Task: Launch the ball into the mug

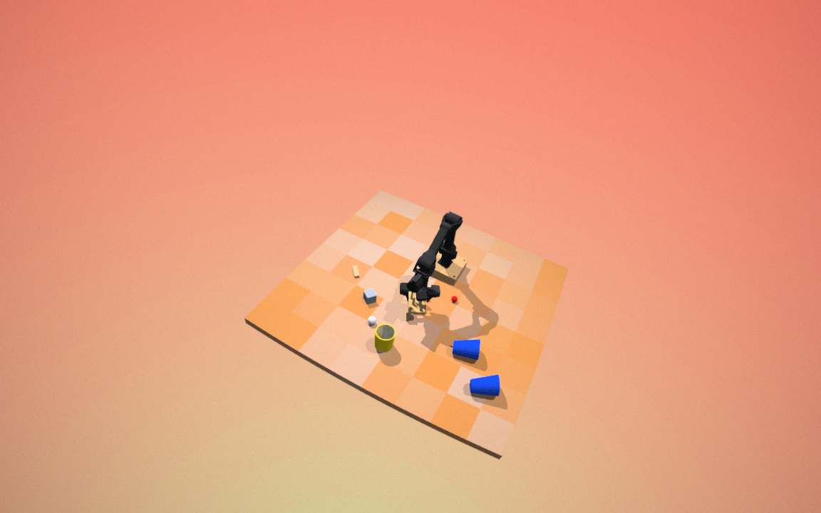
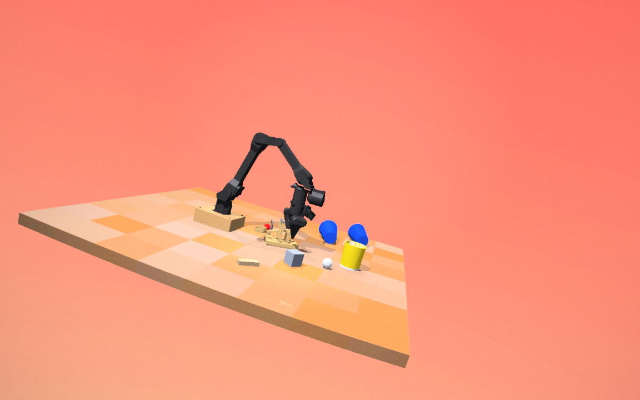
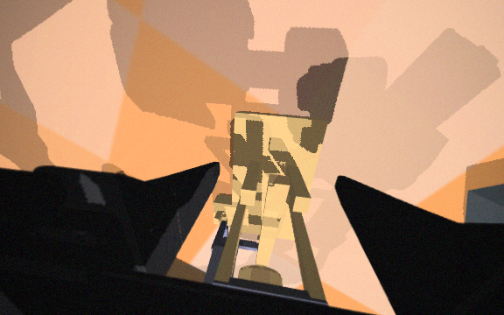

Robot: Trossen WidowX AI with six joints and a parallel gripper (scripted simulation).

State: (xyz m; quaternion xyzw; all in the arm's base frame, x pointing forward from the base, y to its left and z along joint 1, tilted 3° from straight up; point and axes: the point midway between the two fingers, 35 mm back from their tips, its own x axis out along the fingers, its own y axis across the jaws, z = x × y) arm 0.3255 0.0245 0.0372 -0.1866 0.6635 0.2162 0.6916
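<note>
The catapult frame is 40 mm behind my gripper tip, 20 mm to the right of it and 30 mm above it. Round my gripper tip: wooden catapult (60 mm behind, 30 mm to the right); red ball (160 mm behind, 130 mm to the left, 30 mm below); grey cube (100 mm ahead, 210 mm to the right, 20 mm below).
</note>
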